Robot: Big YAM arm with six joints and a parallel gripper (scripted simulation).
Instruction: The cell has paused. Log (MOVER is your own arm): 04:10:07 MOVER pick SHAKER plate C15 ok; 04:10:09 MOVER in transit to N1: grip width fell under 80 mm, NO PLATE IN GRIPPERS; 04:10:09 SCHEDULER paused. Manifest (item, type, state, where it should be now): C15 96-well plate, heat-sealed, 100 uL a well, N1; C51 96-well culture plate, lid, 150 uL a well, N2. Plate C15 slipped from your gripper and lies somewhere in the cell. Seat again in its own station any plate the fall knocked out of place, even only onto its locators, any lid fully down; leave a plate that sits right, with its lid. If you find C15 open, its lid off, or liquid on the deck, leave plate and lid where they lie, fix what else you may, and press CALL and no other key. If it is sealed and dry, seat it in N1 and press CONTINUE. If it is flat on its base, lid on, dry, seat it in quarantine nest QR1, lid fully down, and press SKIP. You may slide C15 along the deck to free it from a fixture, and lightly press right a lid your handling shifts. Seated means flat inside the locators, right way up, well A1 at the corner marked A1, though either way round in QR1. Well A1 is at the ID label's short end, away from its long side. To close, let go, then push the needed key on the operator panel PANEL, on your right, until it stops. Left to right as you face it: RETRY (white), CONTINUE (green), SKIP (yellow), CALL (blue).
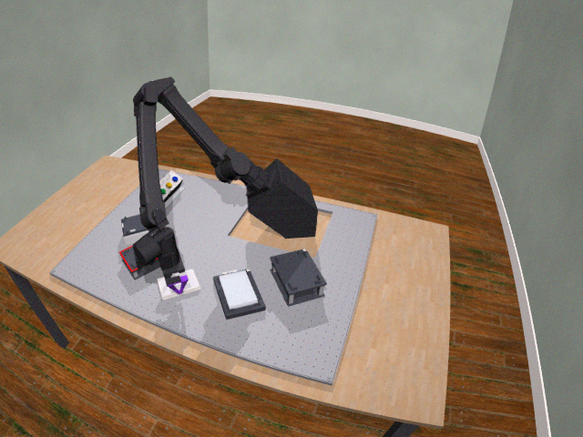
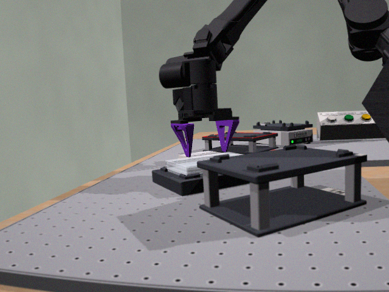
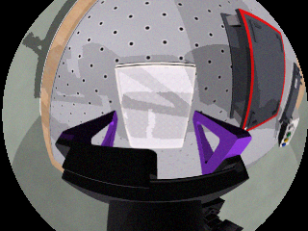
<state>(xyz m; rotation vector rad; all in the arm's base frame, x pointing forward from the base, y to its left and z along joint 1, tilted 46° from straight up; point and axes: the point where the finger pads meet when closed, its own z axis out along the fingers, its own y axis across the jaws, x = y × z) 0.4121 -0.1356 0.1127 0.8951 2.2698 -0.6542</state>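
The white plate is 20 mm below my hand. Round my hand: red-edged nest (160 mm to the right, 70 mm behind, 10 mm above); clear lid (200 mm to the left, 20 mm behind, 10 mm above); white key (340 mm behind, 260 mm to the right, 40 mm above).
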